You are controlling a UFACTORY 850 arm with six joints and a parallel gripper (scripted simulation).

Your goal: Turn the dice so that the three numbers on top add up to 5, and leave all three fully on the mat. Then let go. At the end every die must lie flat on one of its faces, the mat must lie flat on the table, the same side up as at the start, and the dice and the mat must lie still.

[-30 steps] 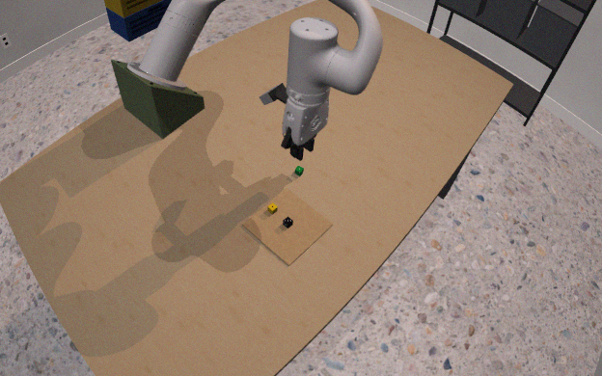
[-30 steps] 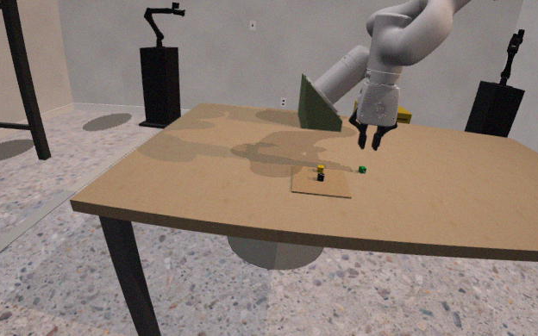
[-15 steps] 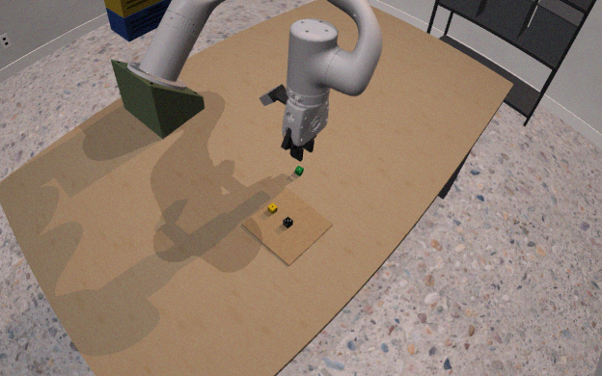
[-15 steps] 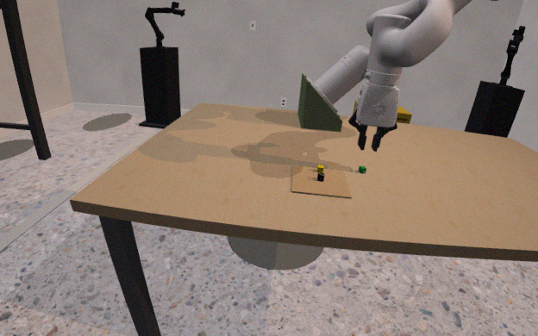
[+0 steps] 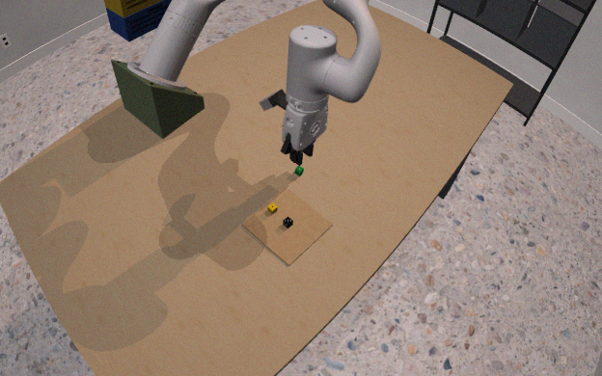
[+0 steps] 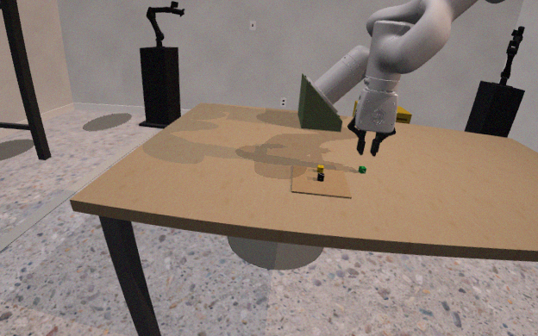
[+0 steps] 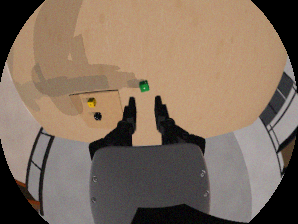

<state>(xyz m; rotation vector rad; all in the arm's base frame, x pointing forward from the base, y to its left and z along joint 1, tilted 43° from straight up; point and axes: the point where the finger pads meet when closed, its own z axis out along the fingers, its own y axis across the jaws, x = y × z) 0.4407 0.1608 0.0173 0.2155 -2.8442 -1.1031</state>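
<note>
Right now my hand is 70 mm above the green die. From my hand the other things lie so: tan mat (90 mm ahead, 120 mm to the right, 80 mm below); then black die (90 mm ahead, 120 mm to the right, 70 mm below); then yellow die (40 mm ahead, 120 mm to the right, 70 mm below).
</note>
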